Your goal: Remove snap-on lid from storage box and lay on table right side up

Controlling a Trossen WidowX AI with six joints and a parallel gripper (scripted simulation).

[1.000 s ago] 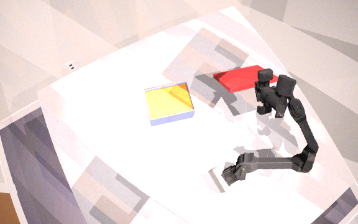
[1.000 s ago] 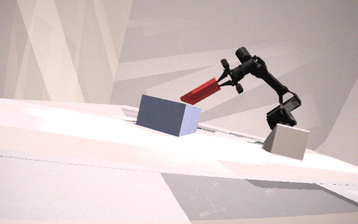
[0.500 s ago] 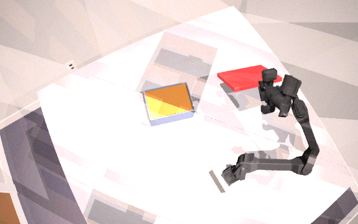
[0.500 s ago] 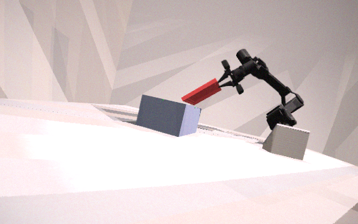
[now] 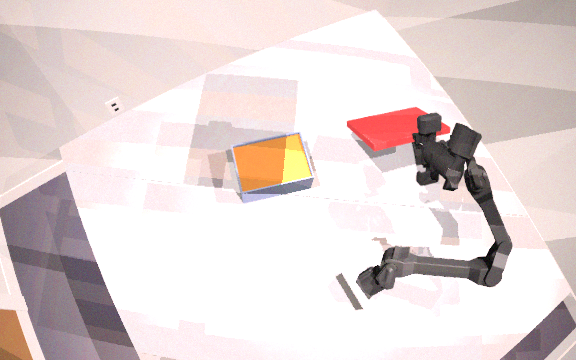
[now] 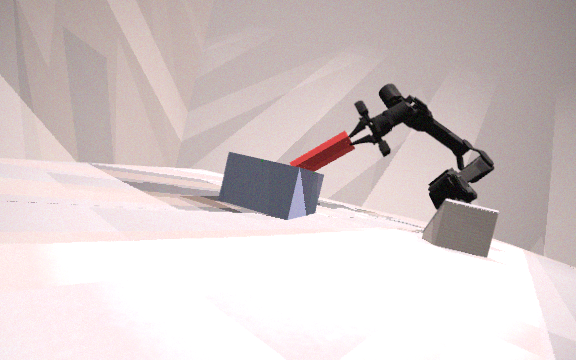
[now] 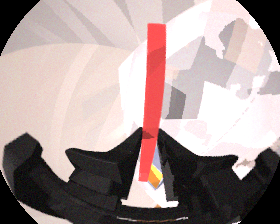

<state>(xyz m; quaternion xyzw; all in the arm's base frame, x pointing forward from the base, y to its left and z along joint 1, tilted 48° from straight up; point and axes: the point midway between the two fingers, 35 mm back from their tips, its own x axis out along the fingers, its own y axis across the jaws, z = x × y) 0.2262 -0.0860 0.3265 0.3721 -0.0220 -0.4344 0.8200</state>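
Now: the red lid 60 mm ahead of my gripper tip, 50 mm below it and 20 mm to the right of it. Round my gripper tip: blue-grey storage box: 310 mm to the left, 190 mm ahead, 170 mm below.
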